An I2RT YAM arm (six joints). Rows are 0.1 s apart.
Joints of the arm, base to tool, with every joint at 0 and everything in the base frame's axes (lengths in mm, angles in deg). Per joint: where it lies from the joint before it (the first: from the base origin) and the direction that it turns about. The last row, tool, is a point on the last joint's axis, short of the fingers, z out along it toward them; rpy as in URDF.
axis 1: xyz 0.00 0.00 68.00 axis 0 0 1
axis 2: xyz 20.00 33.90 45.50 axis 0 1 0
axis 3: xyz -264.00 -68.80 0.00 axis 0 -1 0
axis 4: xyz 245.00 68.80 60.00 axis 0 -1 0
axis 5: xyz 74.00 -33.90 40.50 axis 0 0 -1
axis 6: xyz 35.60 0.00 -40.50 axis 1 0 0
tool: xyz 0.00 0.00 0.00 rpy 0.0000 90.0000 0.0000
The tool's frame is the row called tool.
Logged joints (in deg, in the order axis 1, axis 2, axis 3, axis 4, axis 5, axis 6), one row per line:
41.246 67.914 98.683 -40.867 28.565 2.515
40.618 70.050 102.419 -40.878 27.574 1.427
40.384 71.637 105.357 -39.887 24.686 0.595
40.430 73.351 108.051 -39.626 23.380 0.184
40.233 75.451 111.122 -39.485 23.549 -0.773
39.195 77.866 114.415 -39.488 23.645 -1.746
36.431 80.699 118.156 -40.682 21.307 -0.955
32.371 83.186 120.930 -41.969 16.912 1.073
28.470 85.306 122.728 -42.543 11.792 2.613
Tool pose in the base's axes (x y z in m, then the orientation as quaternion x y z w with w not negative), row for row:
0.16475 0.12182 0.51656 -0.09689 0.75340 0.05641 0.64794
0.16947 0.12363 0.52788 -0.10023 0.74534 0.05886 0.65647
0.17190 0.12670 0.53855 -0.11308 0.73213 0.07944 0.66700
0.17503 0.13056 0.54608 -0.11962 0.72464 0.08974 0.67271
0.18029 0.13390 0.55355 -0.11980 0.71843 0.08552 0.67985
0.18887 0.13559 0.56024 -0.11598 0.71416 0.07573 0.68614
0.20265 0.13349 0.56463 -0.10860 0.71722 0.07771 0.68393
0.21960 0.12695 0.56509 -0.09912 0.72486 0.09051 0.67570
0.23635 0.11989 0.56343 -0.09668 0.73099 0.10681 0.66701
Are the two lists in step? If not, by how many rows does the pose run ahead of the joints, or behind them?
They are in step.
